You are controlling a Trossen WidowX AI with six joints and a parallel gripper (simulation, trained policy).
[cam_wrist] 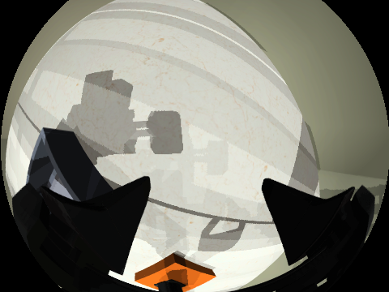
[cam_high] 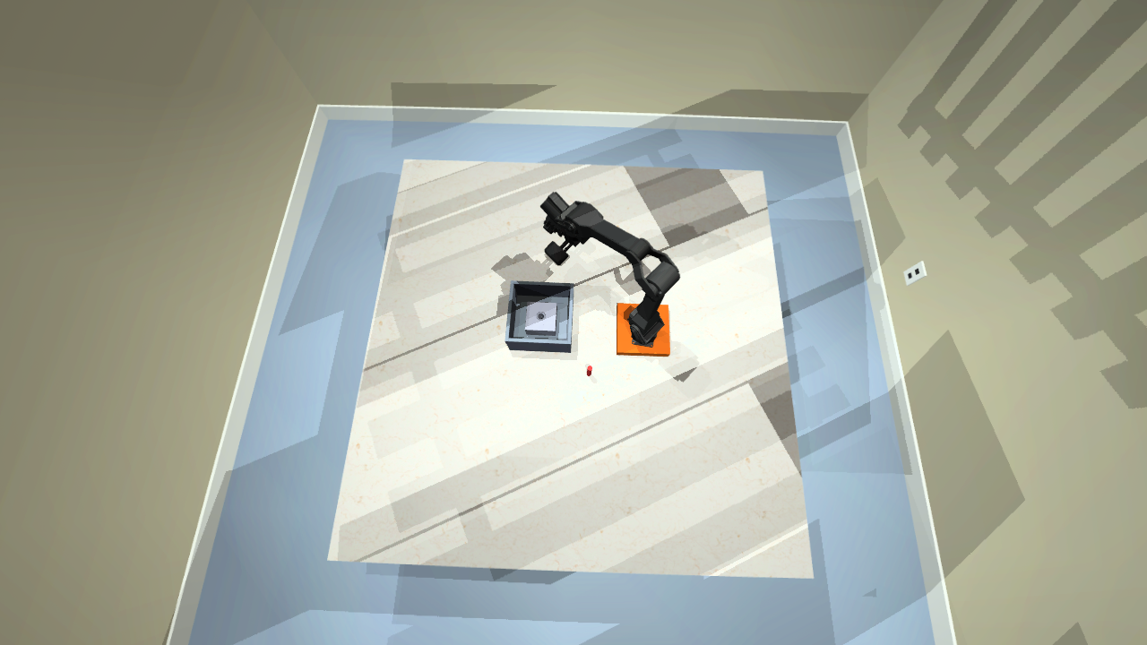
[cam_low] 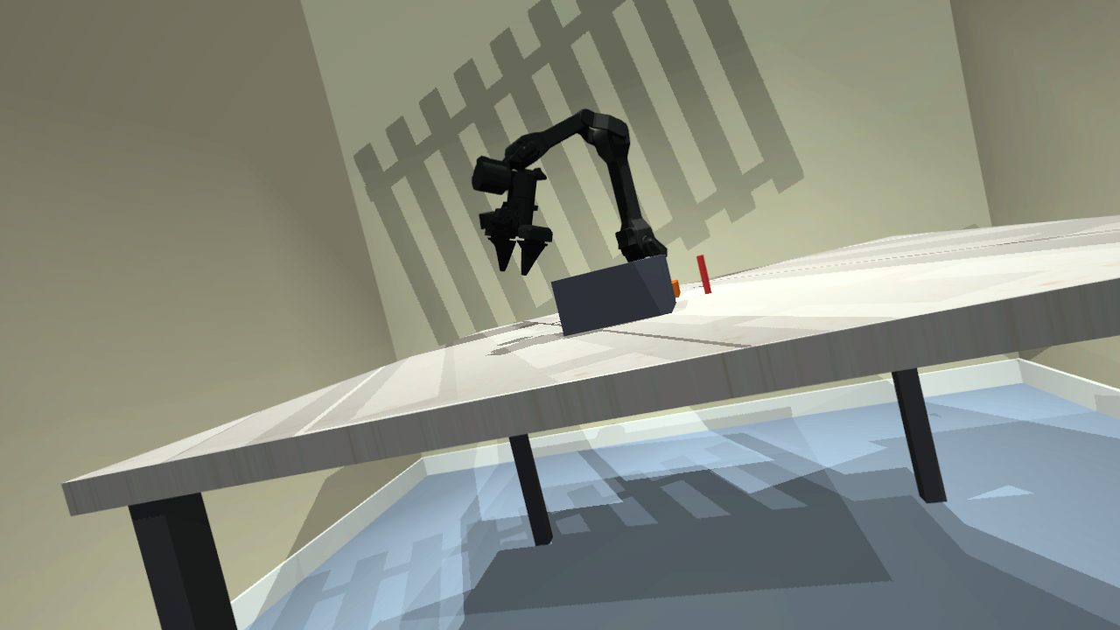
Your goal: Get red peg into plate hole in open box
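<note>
The red peg lies 37 cm to the left of my gripper tip, 11 cm behind it and 10 cm below it. Also, from my gripper tip: dark box (23 cm to the left, 11 cm below, 6 cm ahead); then light grey plate (23 cm to the left, 9 cm below, 6 cm ahead).
</note>
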